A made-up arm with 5 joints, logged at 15 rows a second.
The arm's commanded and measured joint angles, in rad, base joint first. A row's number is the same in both.
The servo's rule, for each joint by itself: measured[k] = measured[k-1] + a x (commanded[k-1-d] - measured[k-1]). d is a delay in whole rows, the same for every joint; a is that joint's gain. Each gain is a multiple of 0.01, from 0.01 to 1. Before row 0 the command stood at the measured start. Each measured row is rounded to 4 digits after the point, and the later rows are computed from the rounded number. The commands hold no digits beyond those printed.
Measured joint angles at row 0: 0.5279 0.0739 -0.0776 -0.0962 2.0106
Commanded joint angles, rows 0 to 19: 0.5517 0.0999 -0.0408 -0.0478 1.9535; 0.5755 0.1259 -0.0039 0.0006 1.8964; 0.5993 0.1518 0.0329 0.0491 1.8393; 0.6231 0.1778 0.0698 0.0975 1.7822; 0.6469 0.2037 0.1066 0.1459 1.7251; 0.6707 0.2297 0.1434 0.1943 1.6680; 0.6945 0.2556 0.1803 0.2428 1.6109; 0.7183 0.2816 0.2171 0.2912 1.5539; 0.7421 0.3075 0.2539 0.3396 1.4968; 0.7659 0.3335 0.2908 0.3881 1.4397; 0.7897 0.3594 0.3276 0.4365 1.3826; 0.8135 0.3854 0.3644 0.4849 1.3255; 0.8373 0.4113 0.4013 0.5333 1.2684; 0.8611 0.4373 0.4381 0.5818 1.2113; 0.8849 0.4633 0.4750 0.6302 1.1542; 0.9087 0.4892 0.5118 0.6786 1.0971; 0.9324 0.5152 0.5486 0.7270 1.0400; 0.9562 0.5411 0.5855 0.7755 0.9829; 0.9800 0.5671 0.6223 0.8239 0.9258; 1.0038 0.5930 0.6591 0.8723 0.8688
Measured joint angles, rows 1 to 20: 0.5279 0.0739 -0.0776 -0.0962 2.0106; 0.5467 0.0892 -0.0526 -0.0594 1.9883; 0.5695 0.1109 -0.0195 -0.0138 1.9525; 0.5930 0.1350 0.0161 0.0340 1.9084; 0.6168 0.1603 0.0526 0.0823 1.8592; 0.6406 0.1859 0.0893 0.1306 1.8069; 0.6644 0.2117 0.1261 0.1790 1.7527; 0.6882 0.2376 0.1630 0.2275 1.6974; 0.7120 0.2636 0.1998 0.2759 1.6414; 0.7358 0.2895 0.2366 0.3243 1.5850; 0.7596 0.3155 0.2735 0.3728 1.5283; 0.7834 0.3414 0.3103 0.4212 1.4715; 0.8072 0.3674 0.3471 0.4696 1.4146; 0.8310 0.3933 0.3840 0.5180 1.3576; 0.8548 0.4193 0.4208 0.5665 1.3005; 0.8786 0.4453 0.4577 0.6149 1.2434; 0.9024 0.4712 0.4945 0.6633 1.1863; 0.9261 0.4972 0.5313 0.7117 1.1292; 0.9499 0.5231 0.5682 0.7602 1.0721; 0.9737 0.5491 0.6050 0.8086 1.0150
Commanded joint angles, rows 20 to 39: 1.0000 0.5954 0.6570 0.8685 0.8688; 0.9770 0.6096 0.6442 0.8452 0.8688; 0.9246 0.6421 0.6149 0.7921 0.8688; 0.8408 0.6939 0.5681 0.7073 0.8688; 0.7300 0.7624 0.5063 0.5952 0.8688; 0.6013 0.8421 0.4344 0.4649 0.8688; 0.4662 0.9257 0.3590 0.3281 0.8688; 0.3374 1.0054 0.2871 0.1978 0.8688; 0.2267 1.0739 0.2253 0.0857 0.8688; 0.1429 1.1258 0.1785 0.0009 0.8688; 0.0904 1.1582 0.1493 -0.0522 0.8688; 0.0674 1.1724 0.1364 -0.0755 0.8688; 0.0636 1.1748 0.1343 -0.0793 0.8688; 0.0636 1.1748 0.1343 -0.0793 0.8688; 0.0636 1.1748 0.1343 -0.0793 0.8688; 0.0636 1.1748 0.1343 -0.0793 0.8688; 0.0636 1.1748 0.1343 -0.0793 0.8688; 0.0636 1.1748 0.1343 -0.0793 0.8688; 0.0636 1.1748 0.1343 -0.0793 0.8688; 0.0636 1.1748 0.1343 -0.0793 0.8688
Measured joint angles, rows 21 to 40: 0.9975 0.5750 0.6418 0.8570 0.9580; 0.9995 0.5870 0.6521 0.8657 0.9232; 0.9817 0.6003 0.6467 0.8501 0.9020; 0.9366 0.6250 0.6251 0.8060 0.8891; 0.8609 0.6657 0.5863 0.7310 0.8812; 0.7575 0.7228 0.5319 0.6278 0.8764; 0.6341 0.7932 0.4656 0.5040 0.8734; 0.5015 0.8714 0.3931 0.3703 0.8716; 0.3719 0.9505 0.3210 0.2392 0.8705; 0.2572 1.0233 0.2559 0.1225 0.8698; 0.1669 1.0838 0.2033 0.0301 0.8694; 0.1065 1.1277 0.1666 -0.0324 0.8692; 0.0756 1.1541 0.1461 -0.0652 0.8690; 0.0661 1.1663 0.1381 -0.0759 0.8689; 0.0641 1.1713 0.1355 -0.0785 0.8689; 0.0637 1.1734 0.1347 -0.0791 0.8689; 0.0636 1.1742 0.1344 -0.0793 0.8689; 0.0636 1.1746 0.1343 -0.0793 0.8689; 0.0636 1.1747 0.1343 -0.0793 0.8689; 0.0636 1.1748 0.1343 -0.0793 0.8689
